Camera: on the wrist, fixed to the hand. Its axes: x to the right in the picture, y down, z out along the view.
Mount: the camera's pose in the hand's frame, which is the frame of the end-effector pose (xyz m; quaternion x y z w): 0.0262 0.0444 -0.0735 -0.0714 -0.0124 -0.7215 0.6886
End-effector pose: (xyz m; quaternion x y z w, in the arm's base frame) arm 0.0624 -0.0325 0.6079 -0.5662 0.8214 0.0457 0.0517
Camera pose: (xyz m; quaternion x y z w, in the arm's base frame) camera 0.0092 -0.0508 0.6779 -0.9856 0.1532 0.0598 0.0383
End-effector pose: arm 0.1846 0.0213 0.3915 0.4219 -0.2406 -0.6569 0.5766
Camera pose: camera 0.2709 -0.0011 0.3811 -0.4148 -0.1785 0.8908 0.0498
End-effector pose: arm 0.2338 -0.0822 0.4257 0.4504 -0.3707 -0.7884 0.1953
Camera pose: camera 0.2819 -0.1579 0.4212 -0.5539 -0.1236 0.7159 0.4068
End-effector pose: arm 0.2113 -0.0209 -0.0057 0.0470 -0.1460 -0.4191 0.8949
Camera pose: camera 0.2820 -0.0151 -0.0608 0.0686 -0.0478 -0.9453 0.3154
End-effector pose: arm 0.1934 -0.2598 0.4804 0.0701 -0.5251 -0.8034 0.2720
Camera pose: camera 0.2167 -0.3457 0.4918 -0.3977 0.2570 0.7878 0.3938
